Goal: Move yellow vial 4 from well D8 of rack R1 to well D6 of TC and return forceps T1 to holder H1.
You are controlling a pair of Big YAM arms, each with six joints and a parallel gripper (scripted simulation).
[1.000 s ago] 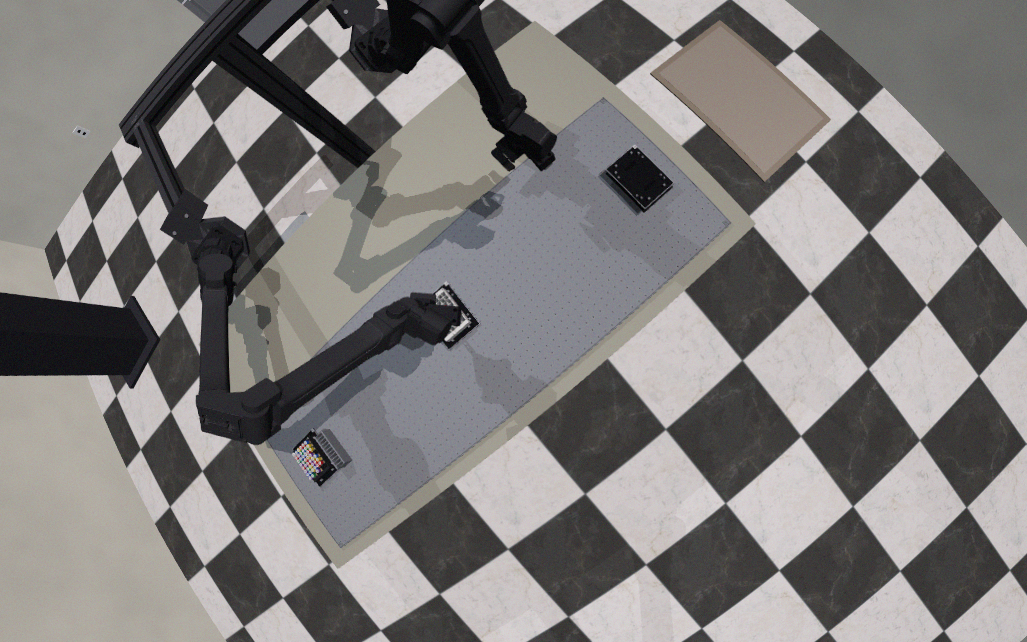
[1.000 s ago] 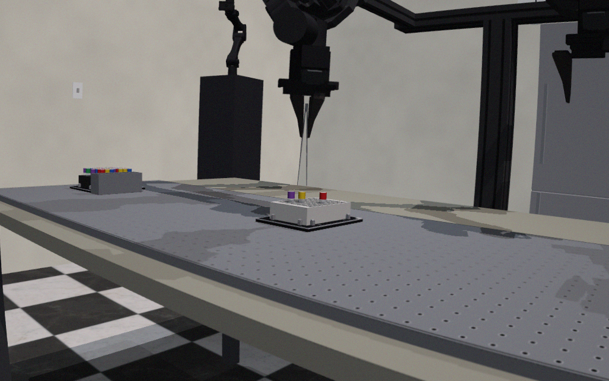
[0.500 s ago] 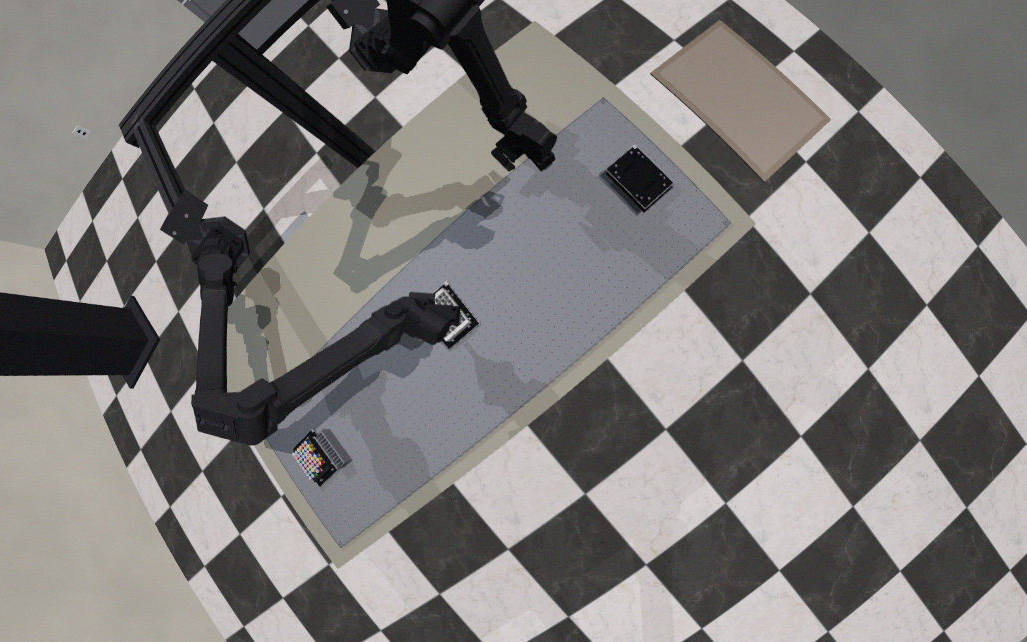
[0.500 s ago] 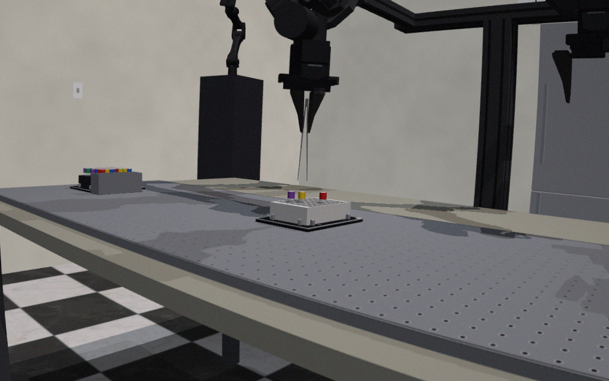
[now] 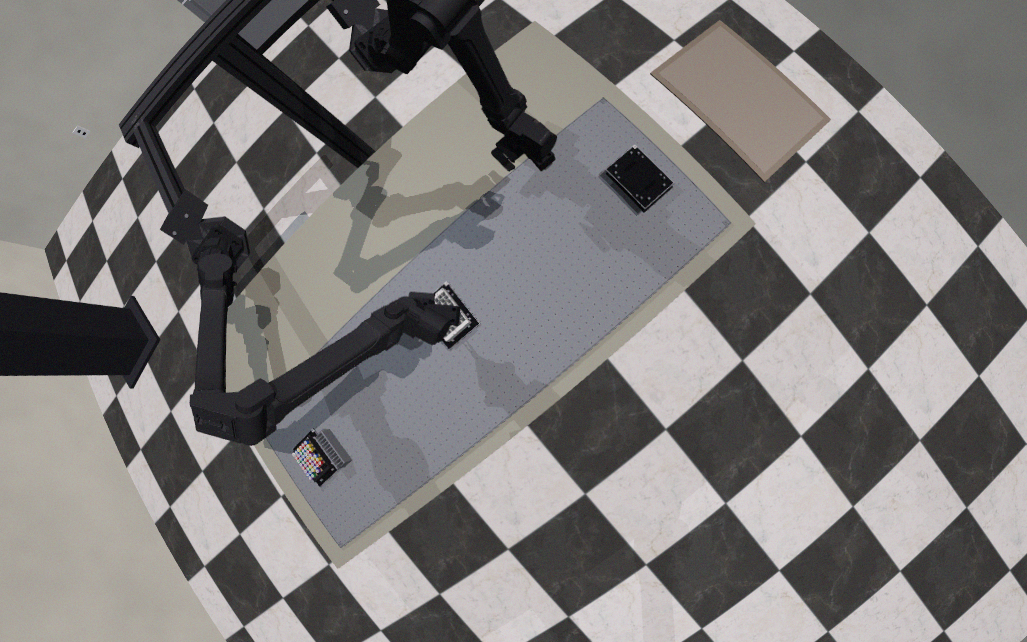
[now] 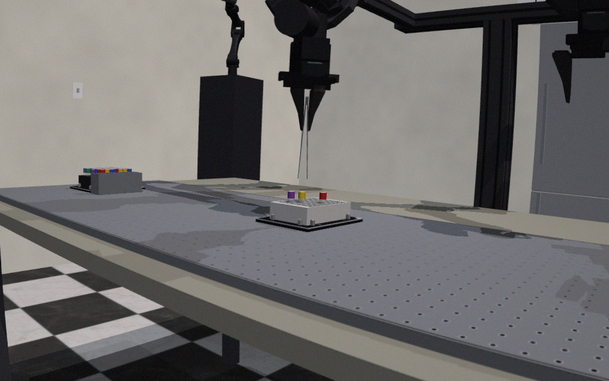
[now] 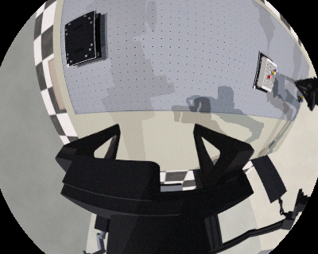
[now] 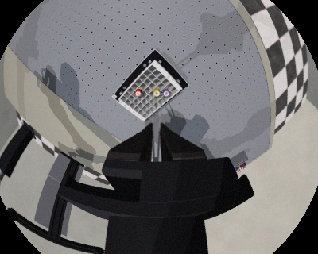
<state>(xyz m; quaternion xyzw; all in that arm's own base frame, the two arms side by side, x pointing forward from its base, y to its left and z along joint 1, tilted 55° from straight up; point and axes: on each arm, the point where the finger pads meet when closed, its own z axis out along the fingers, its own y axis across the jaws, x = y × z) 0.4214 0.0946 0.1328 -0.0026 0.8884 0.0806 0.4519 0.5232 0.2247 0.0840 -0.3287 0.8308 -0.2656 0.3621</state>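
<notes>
Right now my right hand is 2 cm past the white tube carrier TC, 1 cm to the right of it and 15 cm above it. From my right hand the other things lie so: grey holder H1: 3 cm behind, 56 cm to the right, 16 cm below.
</notes>
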